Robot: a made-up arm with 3 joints.
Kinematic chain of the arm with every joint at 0, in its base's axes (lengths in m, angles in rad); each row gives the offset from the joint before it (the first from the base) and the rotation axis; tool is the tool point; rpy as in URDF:
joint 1: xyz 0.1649 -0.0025 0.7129 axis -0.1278 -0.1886 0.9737
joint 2: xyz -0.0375 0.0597 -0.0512 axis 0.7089 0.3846 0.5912
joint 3: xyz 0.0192 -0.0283 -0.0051 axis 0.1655 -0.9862 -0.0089
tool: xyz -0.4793 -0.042 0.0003 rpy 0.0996 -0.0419 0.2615
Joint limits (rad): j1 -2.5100..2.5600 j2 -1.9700..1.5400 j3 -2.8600..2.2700
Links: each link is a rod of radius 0.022 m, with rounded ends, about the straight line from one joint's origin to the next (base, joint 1, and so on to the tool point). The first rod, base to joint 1, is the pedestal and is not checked.
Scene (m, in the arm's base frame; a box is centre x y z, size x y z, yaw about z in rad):
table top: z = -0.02
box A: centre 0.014 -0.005 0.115 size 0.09 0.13 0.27 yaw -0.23
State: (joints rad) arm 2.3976 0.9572 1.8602
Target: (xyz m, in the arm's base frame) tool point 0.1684 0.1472 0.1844
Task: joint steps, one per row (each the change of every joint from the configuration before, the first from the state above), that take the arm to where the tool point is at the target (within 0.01 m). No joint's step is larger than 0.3 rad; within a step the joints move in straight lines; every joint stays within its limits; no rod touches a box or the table.
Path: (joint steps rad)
1: -0.2240 -0.2191 -0.0233
2: -0.2240 -0.2191 -0.0233
3: -0.2240 -0.2191 -0.0234
4: -0.2799 -0.0208 0.0069
5: -0.2799 -0.0208 0.0069
6: -0.2799 -0.0208 0.0068
7: -0.2799 -0.0208 0.0069

